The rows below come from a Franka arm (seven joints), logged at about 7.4 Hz.
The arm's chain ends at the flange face. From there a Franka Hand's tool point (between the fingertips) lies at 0.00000 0.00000 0.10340 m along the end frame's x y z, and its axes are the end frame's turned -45 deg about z.
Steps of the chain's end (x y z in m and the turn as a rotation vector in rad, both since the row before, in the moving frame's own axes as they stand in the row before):
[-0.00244 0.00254 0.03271 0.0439 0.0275 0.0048]
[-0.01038 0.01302 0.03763 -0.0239 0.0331 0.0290]
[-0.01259 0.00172 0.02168 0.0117 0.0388 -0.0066]
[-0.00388 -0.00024 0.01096 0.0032 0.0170 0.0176]
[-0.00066 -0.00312 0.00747 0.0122 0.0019 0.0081]
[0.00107 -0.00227 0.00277 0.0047 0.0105 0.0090]
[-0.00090 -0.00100 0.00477 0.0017 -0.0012 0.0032]
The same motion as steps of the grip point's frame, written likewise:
[0.00170 -0.00112 0.03257 0.0116 0.0505 0.0048]
[-0.01593 0.00604 0.03754 -0.0403 0.0065 0.0290]
[-0.00642 -0.00572 0.02160 -0.0192 0.0357 -0.0066]
[-0.00111 -0.00189 0.01094 -0.0098 0.0143 0.0176]
[0.00277 -0.00342 0.00746 0.0073 0.0100 0.0081]
[0.00347 -0.00042 0.00276 -0.0041 0.0107 0.0090]
[0.00011 -0.00156 0.00477 0.0021 0.0004 0.0032]

